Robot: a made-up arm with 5 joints. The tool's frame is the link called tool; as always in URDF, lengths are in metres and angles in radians. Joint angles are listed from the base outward. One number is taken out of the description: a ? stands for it. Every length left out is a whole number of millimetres.
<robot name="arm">
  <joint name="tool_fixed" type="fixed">
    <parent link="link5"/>
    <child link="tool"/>
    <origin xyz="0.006 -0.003 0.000" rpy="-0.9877 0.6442 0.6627"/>
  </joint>
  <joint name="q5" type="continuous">
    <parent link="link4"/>
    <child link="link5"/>
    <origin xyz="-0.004 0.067 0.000" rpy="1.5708 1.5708 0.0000"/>
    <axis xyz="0 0 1"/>
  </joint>
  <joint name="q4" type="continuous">
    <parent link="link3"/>
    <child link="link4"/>
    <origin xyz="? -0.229 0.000" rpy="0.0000 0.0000 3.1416"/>
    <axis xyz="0 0 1"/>
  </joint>
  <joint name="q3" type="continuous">
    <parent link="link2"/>
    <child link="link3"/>
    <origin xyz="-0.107 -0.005 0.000"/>
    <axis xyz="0 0 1"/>
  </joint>
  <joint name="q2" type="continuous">
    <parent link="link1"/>
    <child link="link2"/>
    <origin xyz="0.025 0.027 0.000" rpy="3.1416 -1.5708 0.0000"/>
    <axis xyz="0 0 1"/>
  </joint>
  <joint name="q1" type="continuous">
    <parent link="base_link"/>
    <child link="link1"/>
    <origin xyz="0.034 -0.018 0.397" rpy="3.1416 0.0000 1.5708"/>
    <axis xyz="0 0 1"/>
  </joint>
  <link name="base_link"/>
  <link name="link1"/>
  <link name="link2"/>
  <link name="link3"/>
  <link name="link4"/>
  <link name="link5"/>
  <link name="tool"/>
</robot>
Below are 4 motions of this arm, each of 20 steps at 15 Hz.
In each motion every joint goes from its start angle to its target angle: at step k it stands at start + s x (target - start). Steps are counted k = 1, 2, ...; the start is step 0. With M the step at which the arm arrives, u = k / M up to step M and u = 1 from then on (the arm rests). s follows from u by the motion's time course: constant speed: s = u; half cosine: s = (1 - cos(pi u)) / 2; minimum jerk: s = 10 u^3 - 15 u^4 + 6 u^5.
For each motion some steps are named. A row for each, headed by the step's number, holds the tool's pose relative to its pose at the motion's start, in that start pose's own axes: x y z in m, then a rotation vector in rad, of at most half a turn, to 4 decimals.
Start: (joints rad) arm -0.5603 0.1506 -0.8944 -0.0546 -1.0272
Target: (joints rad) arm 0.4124 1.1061 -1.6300 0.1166 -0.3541
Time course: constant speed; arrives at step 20
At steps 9, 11, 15, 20:
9: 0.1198 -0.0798 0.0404 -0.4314 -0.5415 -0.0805
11: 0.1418 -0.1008 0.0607 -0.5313 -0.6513 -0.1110
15: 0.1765 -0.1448 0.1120 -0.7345 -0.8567 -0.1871
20: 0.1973 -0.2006 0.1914 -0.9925 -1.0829 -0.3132

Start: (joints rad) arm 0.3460 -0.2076 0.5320 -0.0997 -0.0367
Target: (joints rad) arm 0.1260 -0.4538 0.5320 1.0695 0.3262
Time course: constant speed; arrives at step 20
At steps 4, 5, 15, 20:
4: -0.0151 0.0026 0.0046 -0.1475 0.0833 0.1206
5: -0.0191 0.0029 0.0059 -0.1839 0.1033 0.1526
15: -0.0605 -0.0039 0.0240 -0.5341 0.2883 0.5073
20: -0.0810 -0.0133 0.0366 -0.6985 0.3736 0.7043

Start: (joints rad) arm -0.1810 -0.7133 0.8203 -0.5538 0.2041
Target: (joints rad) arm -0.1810 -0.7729 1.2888 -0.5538 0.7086
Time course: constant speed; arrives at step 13
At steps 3, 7, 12, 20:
3: -0.0225 -0.0071 -0.0154 -0.1153 -0.0076 0.0954
7: -0.0536 -0.0189 -0.0330 -0.2575 -0.0185 0.2352
12: -0.0938 -0.0370 -0.0500 -0.4145 -0.0336 0.4287
20: -0.1019 -0.0410 -0.0527 -0.4429 -0.0369 0.4697

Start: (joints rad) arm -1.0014 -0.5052 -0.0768 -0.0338 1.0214
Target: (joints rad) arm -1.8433 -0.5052 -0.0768 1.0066 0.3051
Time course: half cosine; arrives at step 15
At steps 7, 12, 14, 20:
7: -0.0239 0.0313 0.0743 0.5391 0.4001 0.3113
12: -0.0531 0.0177 0.1573 0.8814 0.7440 0.7797
14: -0.0586 0.0101 0.1710 0.9139 0.7950 0.8804
20: -0.0593 0.0090 0.1727 0.9173 0.8013 0.8937

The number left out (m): -0.038
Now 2 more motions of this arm.
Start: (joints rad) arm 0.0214 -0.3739 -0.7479 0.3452 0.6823
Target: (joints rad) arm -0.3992 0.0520 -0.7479 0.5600 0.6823
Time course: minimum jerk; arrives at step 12
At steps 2, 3, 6, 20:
2: -0.0026 0.0049 -0.0026 0.0105 0.0177 0.0177
3: -0.0078 0.0143 -0.0072 0.0308 0.0510 0.0524
6: -0.0463 0.0709 -0.0212 0.1505 0.2256 0.2700
20: -0.1107 0.1369 -0.0079 0.2995 0.3950 0.5793

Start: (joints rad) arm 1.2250 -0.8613 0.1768 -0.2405 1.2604
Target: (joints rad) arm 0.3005 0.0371 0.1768 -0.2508 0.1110
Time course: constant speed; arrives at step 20
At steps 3, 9, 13, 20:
3: -0.0192 0.0389 0.0180 0.2646 0.1810 0.0061
9: -0.0591 0.1001 0.0900 0.7562 0.5486 0.0829
13: -0.0861 0.1200 0.1578 1.0441 0.7936 0.1911
20: -0.1352 0.1018 0.2904 1.4302 1.2049 0.5070

